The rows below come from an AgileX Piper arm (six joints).
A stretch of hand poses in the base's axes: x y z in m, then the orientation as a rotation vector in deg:
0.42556 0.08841 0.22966 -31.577 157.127 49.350
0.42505 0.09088 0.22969 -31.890 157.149 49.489
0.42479 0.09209 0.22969 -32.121 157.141 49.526
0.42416 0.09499 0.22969 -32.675 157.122 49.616
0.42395 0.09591 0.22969 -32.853 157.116 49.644
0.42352 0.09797 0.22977 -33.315 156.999 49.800
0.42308 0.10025 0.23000 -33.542 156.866 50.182
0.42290 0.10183 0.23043 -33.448 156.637 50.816
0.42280 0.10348 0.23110 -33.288 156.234 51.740
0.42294 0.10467 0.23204 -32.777 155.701 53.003
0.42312 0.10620 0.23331 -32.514 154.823 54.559
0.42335 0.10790 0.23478 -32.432 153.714 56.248
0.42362 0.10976 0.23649 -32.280 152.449 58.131
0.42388 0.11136 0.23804 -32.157 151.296 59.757
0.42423 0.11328 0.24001 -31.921 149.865 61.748
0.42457 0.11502 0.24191 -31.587 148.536 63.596
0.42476 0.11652 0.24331 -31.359 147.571 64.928
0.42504 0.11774 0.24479 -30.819 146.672 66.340
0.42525 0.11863 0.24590 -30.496 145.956 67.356
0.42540 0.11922 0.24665 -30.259 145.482 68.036
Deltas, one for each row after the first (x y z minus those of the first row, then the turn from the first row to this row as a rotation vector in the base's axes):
-0.00051 0.00247 0.00003 0.040 0.062 0.238
-0.00077 0.00368 0.00003 0.040 0.062 0.401
-0.00140 0.00658 0.00003 0.040 0.062 0.791
-0.00161 0.00750 0.00003 0.039 0.062 0.917
-0.00204 0.00956 0.00011 0.122 0.006 1.242
-0.00248 0.01184 0.00034 0.368 0.030 1.440
-0.00266 0.01342 0.00077 0.828 0.076 1.444
-0.00276 0.01507 0.00144 1.526 0.087 1.428
-0.00262 0.01626 0.00238 2.506 0.135 1.211
-0.00244 0.01779 0.00365 3.755 0.005 1.172
-0.00221 0.01949 0.00512 5.150 -0.260 1.258
-0.00194 0.02135 0.00683 6.725 -0.554 1.317
-0.00168 0.02295 0.00838 8.111 -0.839 1.374
-0.00133 0.02487 0.01035 9.828 -1.174 1.392
-0.00099 0.02661 0.01225 11.440 -1.453 1.338
-0.00080 0.02811 0.01365 12.605 -1.644 1.313
-0.00052 0.02933 0.01513 13.826 -1.715 1.096
-0.00031 0.03022 0.01624 14.727 -1.816 0.981
-0.00016 0.03081 0.01699 15.330 -1.874 0.892

